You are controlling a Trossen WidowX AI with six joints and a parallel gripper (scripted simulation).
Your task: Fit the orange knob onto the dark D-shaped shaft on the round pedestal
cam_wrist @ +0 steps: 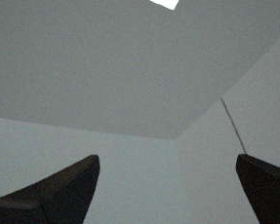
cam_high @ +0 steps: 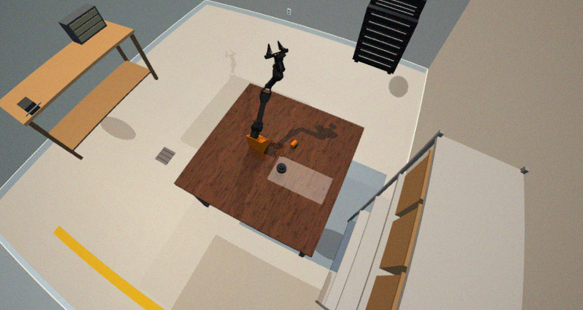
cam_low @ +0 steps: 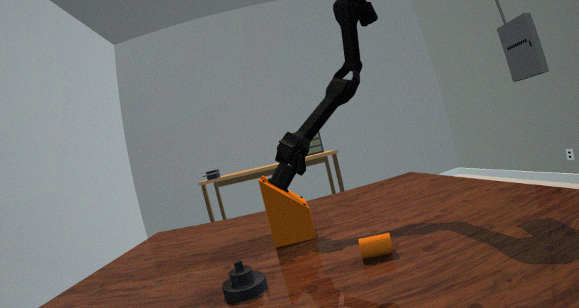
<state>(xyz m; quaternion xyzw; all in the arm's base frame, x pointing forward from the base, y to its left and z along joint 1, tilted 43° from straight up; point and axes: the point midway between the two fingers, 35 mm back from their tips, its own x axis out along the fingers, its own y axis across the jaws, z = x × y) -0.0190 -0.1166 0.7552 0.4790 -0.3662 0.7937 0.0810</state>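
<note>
My gripper tip is now 320 mm short of the orange knob, 290 mm to the left of it and 790 mm above it. From my gripper tip the other things lie so: dark pedestal: 310 mm ahead, 550 mm to the right, 780 mm below.
</note>
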